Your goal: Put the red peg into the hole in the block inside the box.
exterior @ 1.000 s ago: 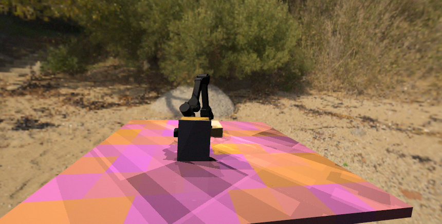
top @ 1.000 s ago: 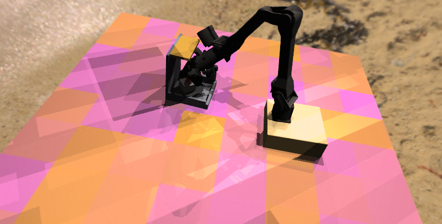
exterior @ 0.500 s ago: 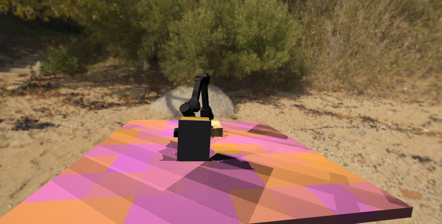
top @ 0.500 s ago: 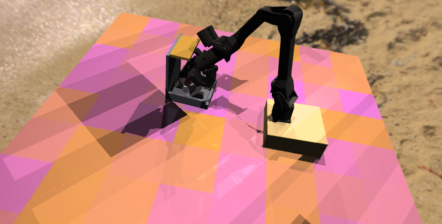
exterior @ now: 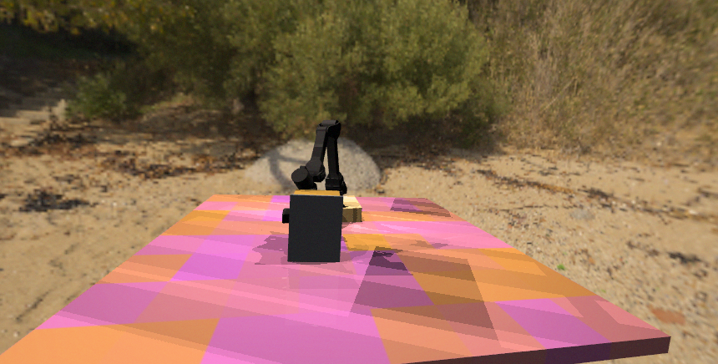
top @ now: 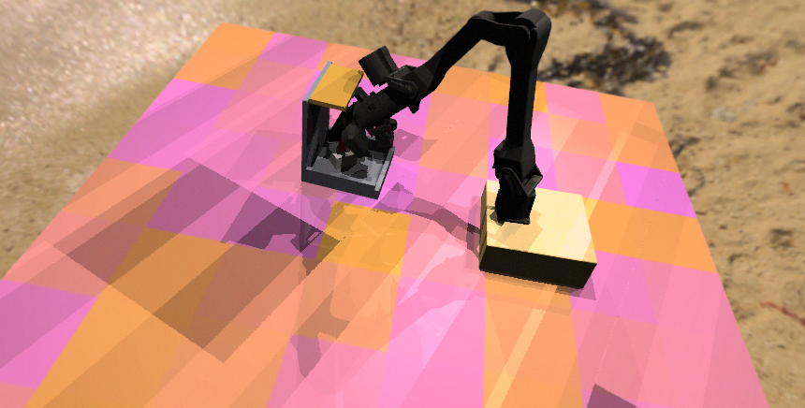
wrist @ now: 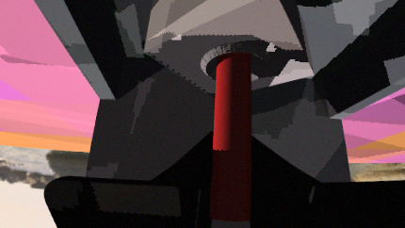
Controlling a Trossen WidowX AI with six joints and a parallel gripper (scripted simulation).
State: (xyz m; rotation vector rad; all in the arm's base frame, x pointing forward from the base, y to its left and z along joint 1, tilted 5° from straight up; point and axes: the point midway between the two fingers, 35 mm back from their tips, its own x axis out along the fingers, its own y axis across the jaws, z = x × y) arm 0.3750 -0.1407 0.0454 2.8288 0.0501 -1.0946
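Now: gripper tip 3 cm past the red peg. The rest, counted from my gripper tip: orange roof (1 cm behind, 1 cm to the left, 14 cm above); then dark back wall (3 cm ahead, 5 cm above).
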